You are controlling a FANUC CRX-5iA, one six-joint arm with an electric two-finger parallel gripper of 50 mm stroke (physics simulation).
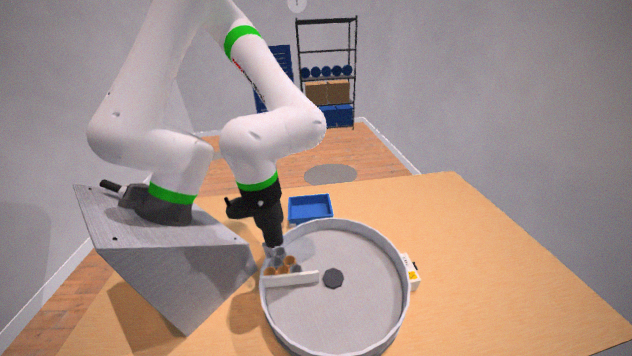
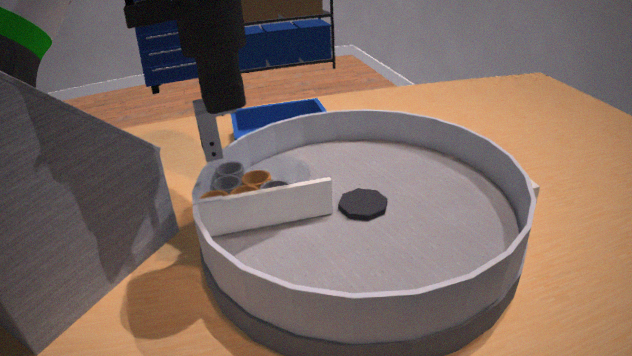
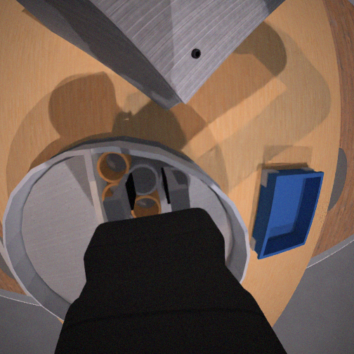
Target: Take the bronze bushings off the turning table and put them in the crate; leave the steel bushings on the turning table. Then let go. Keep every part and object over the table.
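Where they show: gripper, fingertip midpoint: (image 1: 270, 251) (image 2: 212, 153); arm's base, link origin: (image 1: 164, 215).
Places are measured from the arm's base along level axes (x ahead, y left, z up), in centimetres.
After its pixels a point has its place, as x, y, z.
Note:
Three bronze bushings stand upright on the turning table (image 1: 370, 260) {60.6, 1.8, -20.8} (image 2: 440, 200) {59.0, -5.3, -20.8} (image 3: 50, 215): one bronze bushing (image 1: 290, 260) {34.9, 0.4, -19.3} (image 2: 256, 178) {35.0, 0.4, -18.1} (image 3: 146, 206) among the steel ones, and two, a bronze bushing (image 1: 270, 271) {29.4, -3.9, -19.0} (image 3: 113, 166) and another bronze bushing (image 1: 283, 270) {33.3, -3.2, -19.3} (image 3: 109, 191), along the white divider. Three steel bushings stand with them: a steel bushing (image 1: 278, 251) {30.5, 3.3, -18.7} (image 2: 230, 168) {31.3, 3.7, -18.0}, a second steel bushing (image 2: 227, 182) {31.1, -0.2, -17.9} (image 3: 145, 179) and a third steel bushing (image 1: 296, 268) {37.3, -2.6, -19.0} (image 2: 275, 184) {37.6, -2.5, -17.6}. My gripper (image 3: 147, 181) is partly open, above the cluster; its fingers hide parts of it. The blue crate (image 1: 310, 209) {38.5, 31.6, -25.6} (image 2: 280, 117) {38.8, 35.8, -24.1} (image 3: 287, 210) is empty.
The white divider (image 1: 291, 279) {36.6, -7.1, -17.6} (image 2: 267, 206) {36.5, -7.1, -17.8} (image 3: 94, 190) stands beside the bushings. A dark hub (image 1: 333, 278) {48.6, -5.0, -20.0} (image 2: 363, 204) {48.4, -5.4, -20.0} sits mid-table, inside the raised rim. The grey robot pedestal (image 1: 170, 265) {12.2, -15.2, -0.6} (image 2: 75, 200) {15.0, -10.8, -12.3} (image 3: 165, 45) is close by. A small white box (image 1: 411, 272) {72.2, -3.0, -20.2} adjoins the rim.

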